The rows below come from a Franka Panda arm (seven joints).
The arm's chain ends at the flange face. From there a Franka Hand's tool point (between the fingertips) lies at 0.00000 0.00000 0.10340 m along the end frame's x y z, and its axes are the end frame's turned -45 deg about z.
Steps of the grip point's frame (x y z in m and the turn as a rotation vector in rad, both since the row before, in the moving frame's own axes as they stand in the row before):
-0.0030, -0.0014, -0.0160, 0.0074, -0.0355, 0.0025
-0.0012, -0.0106, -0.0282, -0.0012, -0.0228, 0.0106
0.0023, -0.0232, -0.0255, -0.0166, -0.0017, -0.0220
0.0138, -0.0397, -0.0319, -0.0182, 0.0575, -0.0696
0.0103, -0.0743, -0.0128, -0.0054, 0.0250, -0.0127
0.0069, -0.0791, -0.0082, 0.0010, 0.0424, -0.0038
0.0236, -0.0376, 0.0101, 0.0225, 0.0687, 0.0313
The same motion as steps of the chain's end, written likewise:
0.0000, -0.0009, -0.0159, -0.0199, -0.0303, 0.0025
-0.0068, -0.0084, -0.0282, -0.0170, -0.0153, 0.0106
-0.0159, -0.0194, -0.0255, -0.0129, 0.0105, -0.0220
-0.0237, -0.0348, -0.0317, 0.0278, 0.0535, -0.0696
-0.0475, -0.0584, -0.0128, 0.0139, 0.0215, -0.0127
-0.0541, -0.0576, -0.0081, 0.0307, 0.0293, -0.0038
-0.0134, -0.0367, 0.0104, 0.0645, 0.0327, 0.0313

